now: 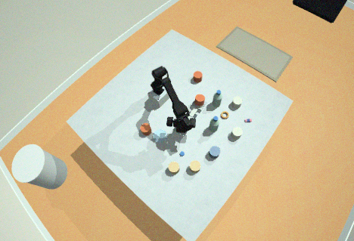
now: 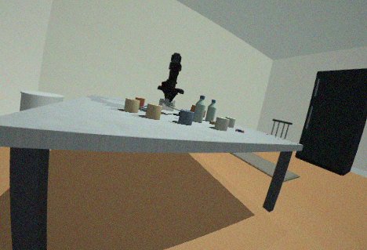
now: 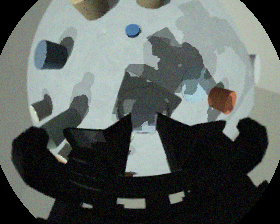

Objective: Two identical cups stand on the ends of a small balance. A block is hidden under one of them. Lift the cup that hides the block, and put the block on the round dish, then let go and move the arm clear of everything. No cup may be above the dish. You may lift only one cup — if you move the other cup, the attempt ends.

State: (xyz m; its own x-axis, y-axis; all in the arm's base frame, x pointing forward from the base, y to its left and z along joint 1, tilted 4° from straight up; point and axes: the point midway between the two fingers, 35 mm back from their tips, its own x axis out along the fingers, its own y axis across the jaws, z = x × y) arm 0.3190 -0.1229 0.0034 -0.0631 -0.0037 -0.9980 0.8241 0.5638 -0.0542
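My gripper tip is now 10 cm past the round pale blue dish, 12 cm to the left of it and 8 cm above it. Also, from my gripper tip: small blue piece (10 cm ahead, 13 cm to the right, 8 cm below); then block (right at my gripper tip); then blue cup (28 cm ahead, 1 cm to the right, 5 cm below).
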